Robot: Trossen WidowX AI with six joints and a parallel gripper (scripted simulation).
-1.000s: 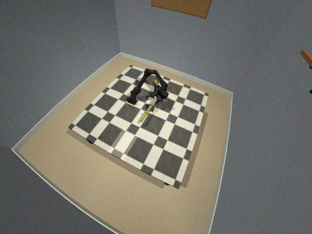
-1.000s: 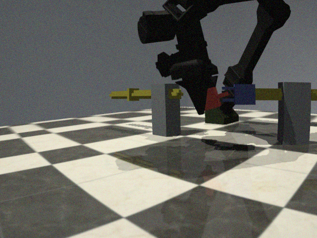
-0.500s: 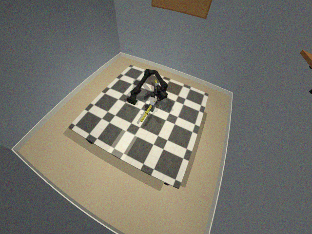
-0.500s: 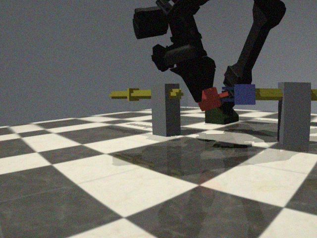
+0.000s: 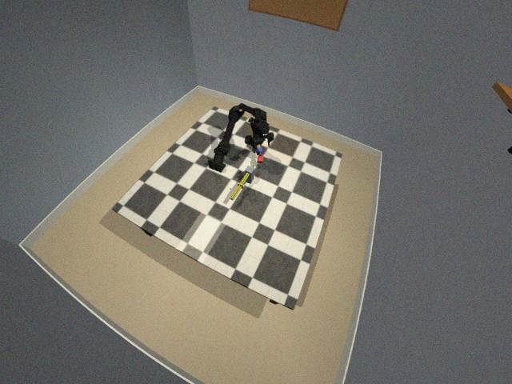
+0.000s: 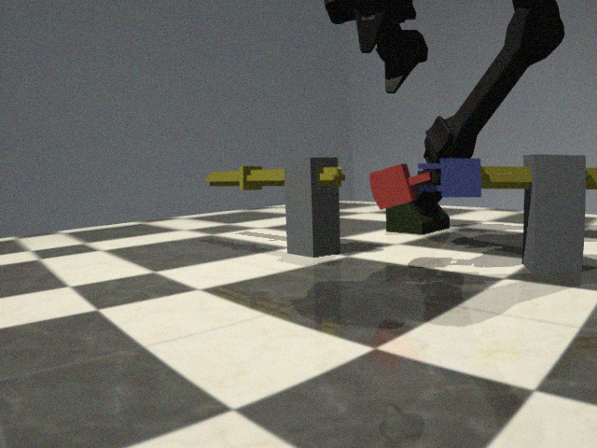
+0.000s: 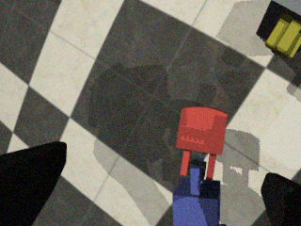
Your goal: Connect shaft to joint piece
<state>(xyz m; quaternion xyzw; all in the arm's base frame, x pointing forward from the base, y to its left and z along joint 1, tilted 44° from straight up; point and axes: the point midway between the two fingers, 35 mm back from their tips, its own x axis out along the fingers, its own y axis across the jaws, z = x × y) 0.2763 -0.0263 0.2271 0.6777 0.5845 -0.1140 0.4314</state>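
Right now the red joint piece is 12 cm below my gripper tip, 1 cm to the left of it and 1 cm behind it.
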